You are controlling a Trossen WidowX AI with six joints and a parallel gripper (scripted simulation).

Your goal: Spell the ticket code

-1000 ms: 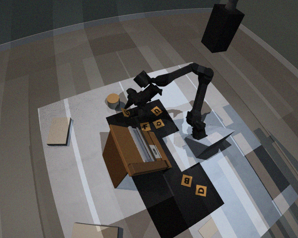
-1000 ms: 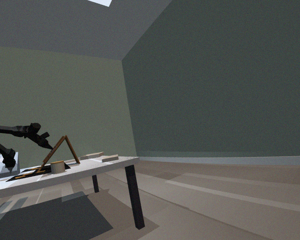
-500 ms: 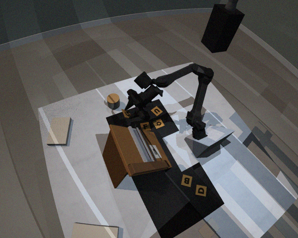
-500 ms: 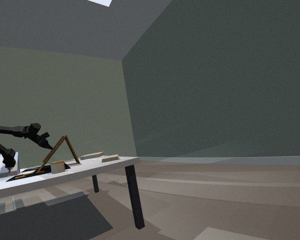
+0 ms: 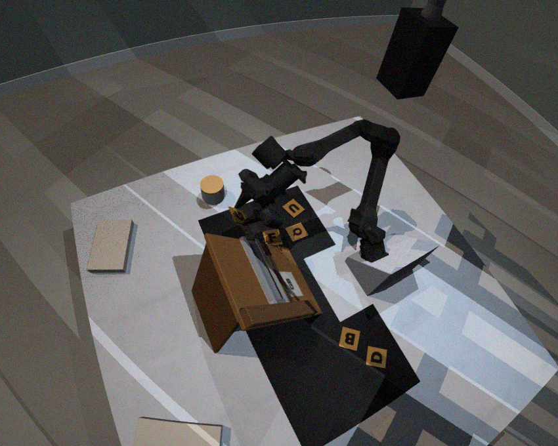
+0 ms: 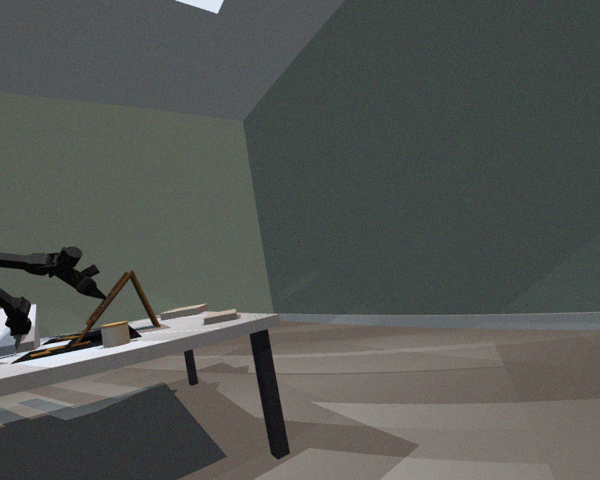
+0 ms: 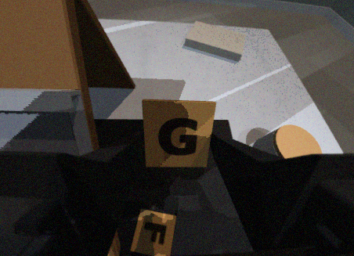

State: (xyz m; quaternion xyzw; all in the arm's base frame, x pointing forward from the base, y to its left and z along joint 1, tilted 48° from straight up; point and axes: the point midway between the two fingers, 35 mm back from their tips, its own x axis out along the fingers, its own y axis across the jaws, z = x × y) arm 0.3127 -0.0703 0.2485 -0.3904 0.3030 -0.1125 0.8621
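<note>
The white ticket lies 21 cm to the left of my gripper tip, 8 cm below it and 7 cm behind it. Round my gripper tip: short cylinder (21 cm to the right, 12 cm below, 3 cm ahead); g tile (right at my gripper tip); f tile (15 cm below, 10 cm behind, 2 cm to the left).
</note>
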